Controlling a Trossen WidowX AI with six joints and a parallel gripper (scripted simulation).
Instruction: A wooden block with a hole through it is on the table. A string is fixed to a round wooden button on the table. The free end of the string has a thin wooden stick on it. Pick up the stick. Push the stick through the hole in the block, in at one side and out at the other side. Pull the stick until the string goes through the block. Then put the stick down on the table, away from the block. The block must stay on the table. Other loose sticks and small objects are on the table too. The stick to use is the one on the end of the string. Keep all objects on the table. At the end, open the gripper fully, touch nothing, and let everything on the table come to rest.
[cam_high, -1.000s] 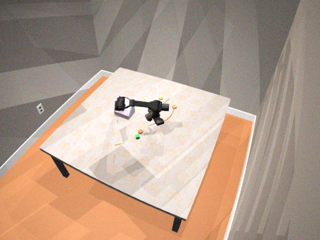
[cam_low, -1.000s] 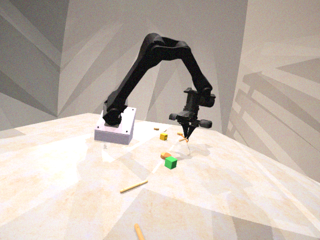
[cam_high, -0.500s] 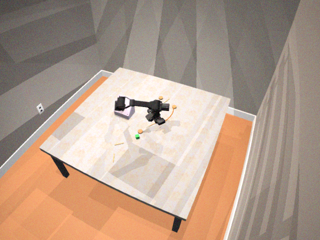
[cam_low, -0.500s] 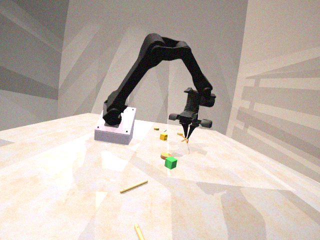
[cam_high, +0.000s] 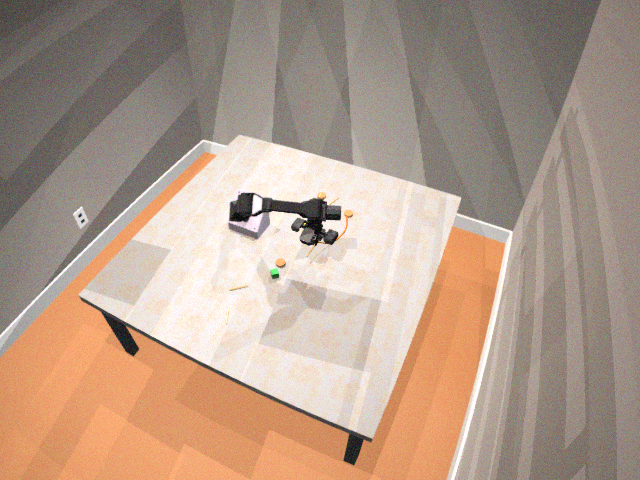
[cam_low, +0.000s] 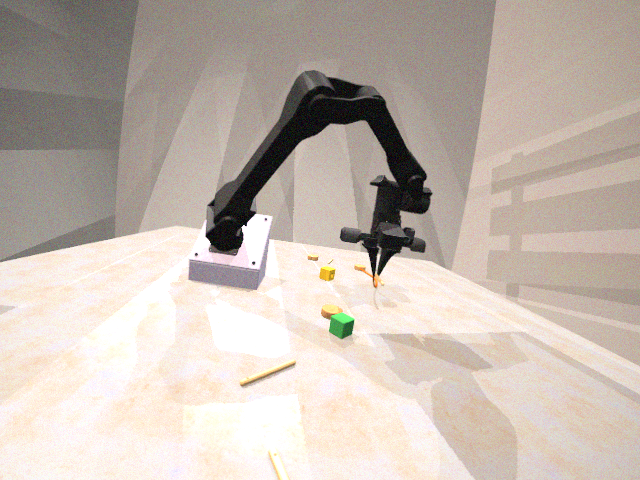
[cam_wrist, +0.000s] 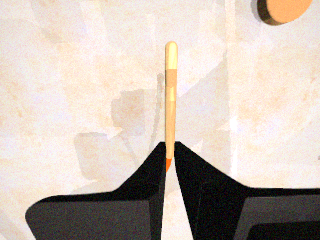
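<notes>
My gripper tip is now 20 mm to the left of the thin wooden stick. Round my gripper tip: yellow wooden block: 100 mm behind, 130 mm to the left, 40 mm below; green cube: 90 mm behind, 170 mm to the right, 50 mm below.
</notes>
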